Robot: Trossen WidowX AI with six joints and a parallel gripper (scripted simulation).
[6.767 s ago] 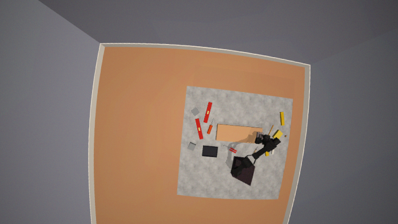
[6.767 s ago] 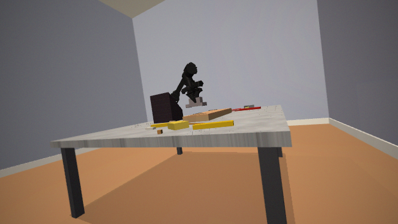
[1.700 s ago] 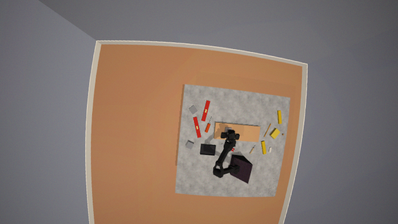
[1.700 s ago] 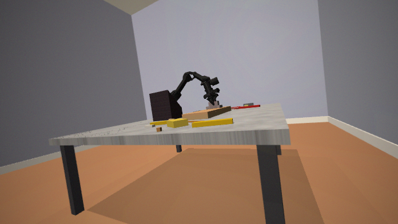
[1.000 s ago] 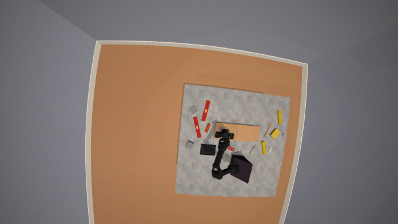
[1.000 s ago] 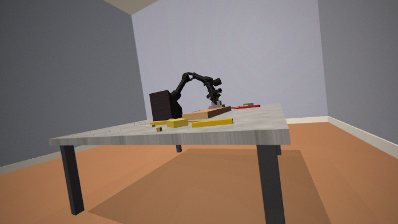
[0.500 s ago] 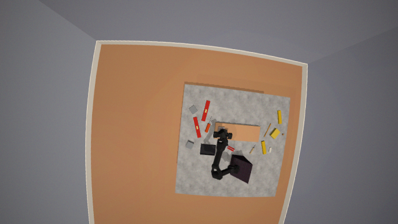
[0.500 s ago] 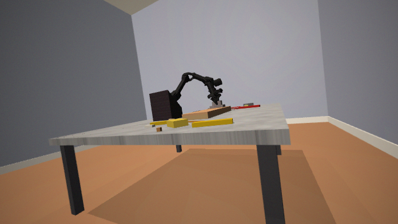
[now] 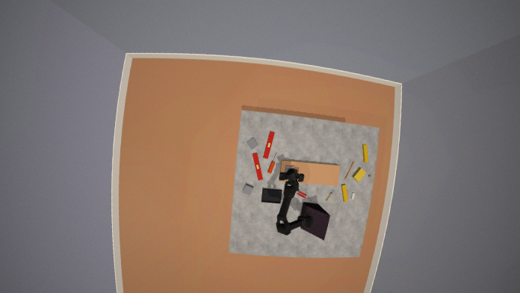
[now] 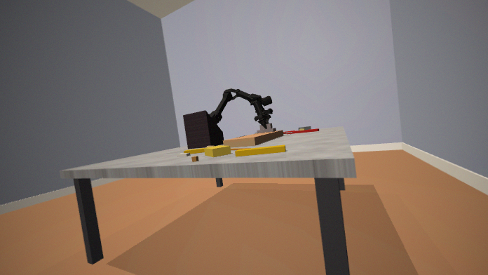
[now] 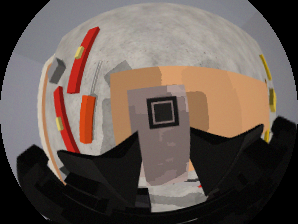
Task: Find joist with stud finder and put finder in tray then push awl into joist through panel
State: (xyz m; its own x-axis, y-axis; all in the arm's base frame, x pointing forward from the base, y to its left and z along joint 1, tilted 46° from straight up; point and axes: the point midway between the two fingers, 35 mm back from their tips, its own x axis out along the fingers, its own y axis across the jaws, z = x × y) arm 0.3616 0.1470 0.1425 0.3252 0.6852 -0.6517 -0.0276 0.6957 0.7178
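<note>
Right now the dark tray is 230 mm behind my gripper tip, 120 mm to the left of it and 50 mm below it. The rest, counted from my gripper tip: awl (170 mm behind, 420 mm to the right, 60 mm below); then square indicator window (20 mm ahead, 30 mm above); then stud finder (10 mm ahead, 20 mm above).
</note>
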